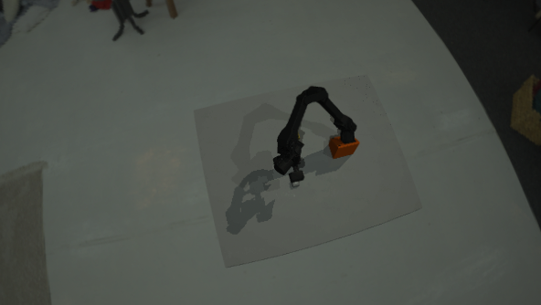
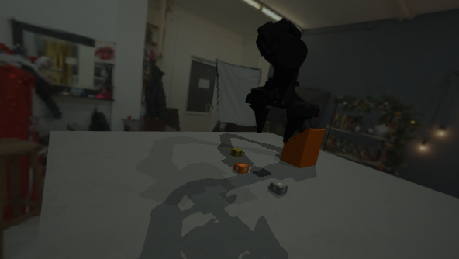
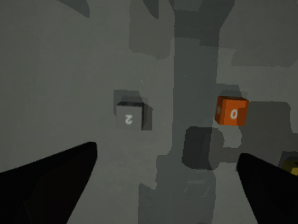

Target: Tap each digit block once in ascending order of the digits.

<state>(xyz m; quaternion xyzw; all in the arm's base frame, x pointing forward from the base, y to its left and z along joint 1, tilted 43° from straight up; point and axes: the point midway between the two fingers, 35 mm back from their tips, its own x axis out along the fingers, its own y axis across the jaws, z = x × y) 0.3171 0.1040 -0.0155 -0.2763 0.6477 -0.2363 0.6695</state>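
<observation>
My gripper tip is 120 mm above the orange block and 80 mm to the left of it. Round my gripper tip: yellow block: 210 mm to the right, 120 mm below, 80 mm behind; grey-white block: 120 mm below, 40 mm to the left, 20 mm behind.
</observation>
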